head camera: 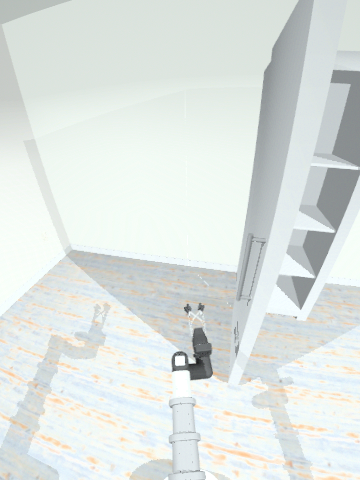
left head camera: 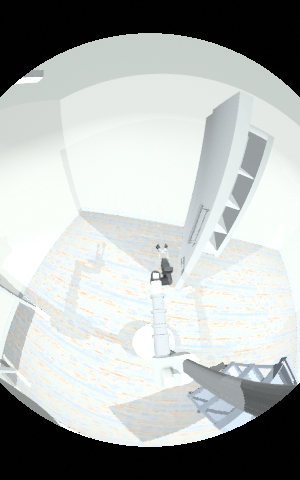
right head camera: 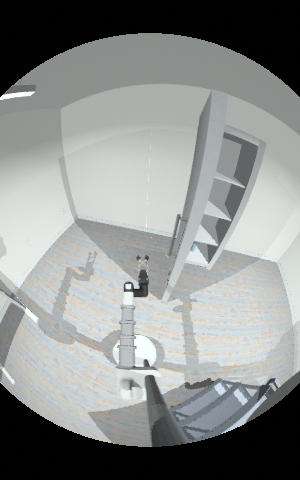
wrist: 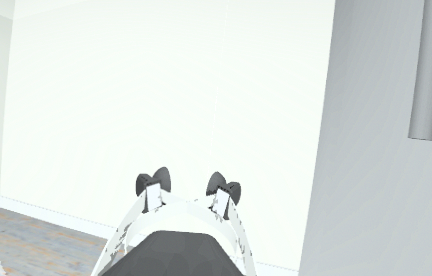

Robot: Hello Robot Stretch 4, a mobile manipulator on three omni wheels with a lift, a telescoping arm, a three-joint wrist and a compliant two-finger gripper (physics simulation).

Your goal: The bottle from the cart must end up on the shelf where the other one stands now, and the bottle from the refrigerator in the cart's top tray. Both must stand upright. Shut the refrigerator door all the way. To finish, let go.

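Pixels of known places: gripper, fingertip midpoint: [head camera: 193, 304] [left head camera: 160, 243] [right head camera: 142, 255] [wrist: 189, 184]; robot's base, link origin: [left head camera: 152, 340] [right head camera: 135, 351].
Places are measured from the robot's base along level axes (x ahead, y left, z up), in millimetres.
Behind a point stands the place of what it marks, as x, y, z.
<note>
The refrigerator [head camera: 327, 270] @(1067, -1101, 566) [right head camera: 261, 155] @(1064, -1112, 1662) stands at the right with its door [head camera: 280, 165] @(682, -330, 1393) [left head camera: 220, 150] @(773, -358, 1473) [right head camera: 202, 150] @(676, -328, 1514) [wrist: 360, 150] @(996, -426, 787) wide open. The door's bar handle [head camera: 252, 270] @(780, -360, 895) [right head camera: 175, 237] @(674, -279, 991) [wrist: 421, 75] @(683, -265, 868) is on its outer face. A small blue bottle [right head camera: 193, 247] @(1337, -855, 181) stands at the bottom of the refrigerator, partly behind the door edge. My gripper [head camera: 195, 307] @(735, -81, 745) [left head camera: 162, 246] @(735, -81, 745) [right head camera: 143, 257] @(735, -81, 745) [wrist: 189, 184] @(735, -81, 745) is open, with nothing between its fingers. It is left of the door, on the handle side, apart from it. The cart [left head camera: 242, 370] @(-497, -739, 430) [right head camera: 207, 398] @(-684, -688, 123) is at the lower right, partly hidden; no bottle can be made out on it.
My arm [head camera: 184, 420] @(248, -2, 856) [left head camera: 159, 320] @(158, 0, 859) [right head camera: 128, 325] @(191, -10, 858) reaches forward over the floor [head camera: 100, 400] @(579, 551, -27), close to the door's lower free edge. A wall [head camera: 135, 200] @(2106, 372, 750) [wrist: 150, 90] @(2069, 252, 963) stands beyond the gripper. Part of a white frame shows at the far left in the left head view.
</note>
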